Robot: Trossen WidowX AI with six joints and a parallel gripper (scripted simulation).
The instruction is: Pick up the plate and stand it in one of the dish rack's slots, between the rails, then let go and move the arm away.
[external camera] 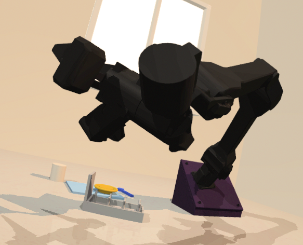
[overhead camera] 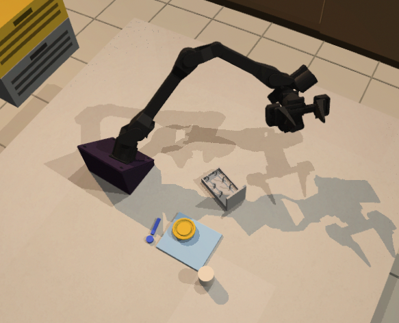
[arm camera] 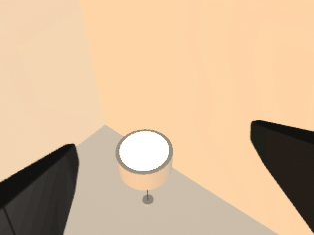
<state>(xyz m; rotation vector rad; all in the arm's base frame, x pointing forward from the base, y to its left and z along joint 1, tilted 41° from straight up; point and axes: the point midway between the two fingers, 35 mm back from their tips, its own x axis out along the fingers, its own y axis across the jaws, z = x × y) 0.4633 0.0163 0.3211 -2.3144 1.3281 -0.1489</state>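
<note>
Now: the yellow plate 310 mm to the right of my gripper tip, 260 mm below it and 250 mm behind it. The rest, counted from my gripper tip: cream cup 410 mm to the right, 250 mm below, 130 mm behind; light blue mat 330 mm to the right, 280 mm below, 220 mm behind; grey dish rack 260 mm below, 200 mm behind, 130 mm to the right.
</note>
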